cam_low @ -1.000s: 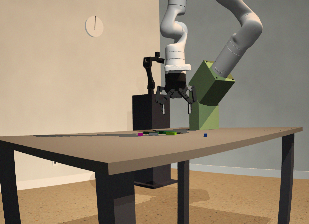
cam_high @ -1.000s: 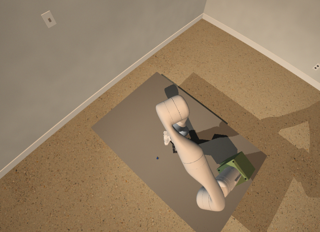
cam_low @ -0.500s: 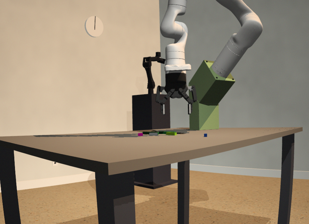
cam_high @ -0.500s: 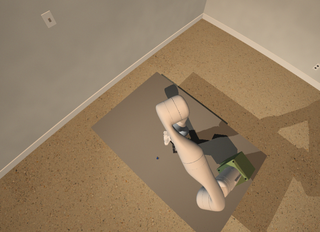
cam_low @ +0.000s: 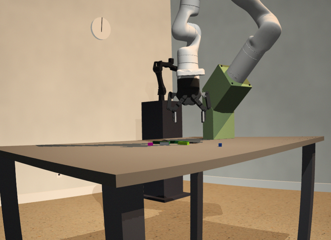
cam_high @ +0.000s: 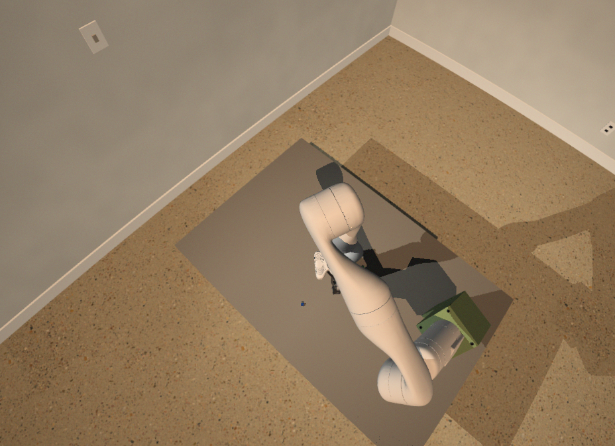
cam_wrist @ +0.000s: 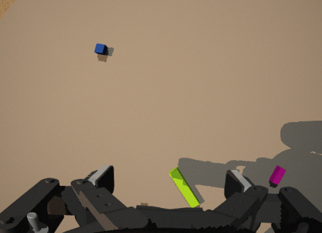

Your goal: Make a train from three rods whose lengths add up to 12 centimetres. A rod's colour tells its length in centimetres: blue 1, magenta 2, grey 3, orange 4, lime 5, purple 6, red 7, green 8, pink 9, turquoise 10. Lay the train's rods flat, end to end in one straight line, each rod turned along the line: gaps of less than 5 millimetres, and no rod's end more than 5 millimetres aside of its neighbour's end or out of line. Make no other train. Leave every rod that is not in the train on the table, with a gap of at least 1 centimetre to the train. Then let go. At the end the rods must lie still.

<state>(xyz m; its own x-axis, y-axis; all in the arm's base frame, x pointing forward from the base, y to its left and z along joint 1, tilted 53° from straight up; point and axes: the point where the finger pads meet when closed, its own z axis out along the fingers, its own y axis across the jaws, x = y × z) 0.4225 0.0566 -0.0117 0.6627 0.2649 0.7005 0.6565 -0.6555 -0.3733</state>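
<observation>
Right now my hand is 140 mm to the right of the blue rod, 80 mm above it and 30 mm short of it. The rest, counted from my hand: magenta rod (110 mm to the right, 80 mm below, 80 mm ahead); then lime rod (80 mm below, 40 mm to the right, 10 mm behind); then grey rod (80 mm to the right, 80 mm below, 30 mm ahead).
</observation>
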